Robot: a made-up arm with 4 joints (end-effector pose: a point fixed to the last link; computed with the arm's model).
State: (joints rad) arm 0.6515 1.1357 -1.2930 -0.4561
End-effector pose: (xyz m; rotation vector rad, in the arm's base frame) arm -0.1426 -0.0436 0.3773 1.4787 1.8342 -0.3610
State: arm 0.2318 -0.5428 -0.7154 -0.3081
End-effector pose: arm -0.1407 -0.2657 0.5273 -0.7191 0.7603 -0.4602
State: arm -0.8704 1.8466 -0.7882 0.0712
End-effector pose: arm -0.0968 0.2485 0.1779 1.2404 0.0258 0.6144
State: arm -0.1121 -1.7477 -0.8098 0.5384
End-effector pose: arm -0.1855 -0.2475 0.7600 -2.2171 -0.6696 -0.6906
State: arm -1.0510 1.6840 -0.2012 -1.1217
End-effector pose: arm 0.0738 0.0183 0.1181 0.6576 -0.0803 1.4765
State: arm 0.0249 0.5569 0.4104 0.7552
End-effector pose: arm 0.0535 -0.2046 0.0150 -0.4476 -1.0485 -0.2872
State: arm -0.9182 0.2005 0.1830 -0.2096
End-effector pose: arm 0.0239 -0.3155 0.1497 -0.5649 -0.9259 -0.1538
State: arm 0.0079 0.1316 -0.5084 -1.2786
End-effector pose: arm -0.1134 -0.3242 0.4777 0.3369 1.3057 0.1524
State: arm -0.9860 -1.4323 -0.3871 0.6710
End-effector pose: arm -0.3895 -0.3719 0.5200 -2.0481 -1.3388 -1.1653
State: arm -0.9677 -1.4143 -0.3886 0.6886
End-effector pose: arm -0.3804 -0.3788 0.5265 -2.0438 -1.3486 -1.1385
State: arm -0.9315 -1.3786 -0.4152 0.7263
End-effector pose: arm -0.3605 -0.3921 0.5343 -2.0153 -1.3637 -1.1099
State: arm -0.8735 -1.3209 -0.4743 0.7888
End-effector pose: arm -0.3275 -0.4124 0.5403 -1.9565 -1.3787 -1.0850
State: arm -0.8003 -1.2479 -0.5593 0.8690
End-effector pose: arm -0.2859 -0.4353 0.5398 -1.8778 -1.3810 -1.0728
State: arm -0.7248 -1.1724 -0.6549 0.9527
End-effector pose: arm -0.2448 -0.4553 0.5308 -1.7983 -1.3635 -1.0773
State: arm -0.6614 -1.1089 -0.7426 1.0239
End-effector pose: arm -0.2128 -0.4690 0.5167 -1.7348 -1.3320 -1.0944
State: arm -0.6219 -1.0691 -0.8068 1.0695
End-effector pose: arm -0.1946 -0.4756 0.5039 -1.6945 -1.3012 -1.1163
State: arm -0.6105 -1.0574 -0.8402 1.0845
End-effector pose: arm -0.1898 -0.4763 0.4972 -1.6762 -1.2836 -1.1368
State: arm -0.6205 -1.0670 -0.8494 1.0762
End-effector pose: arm -0.1945 -0.4733 0.4959 -1.6725 -1.2795 -1.1551
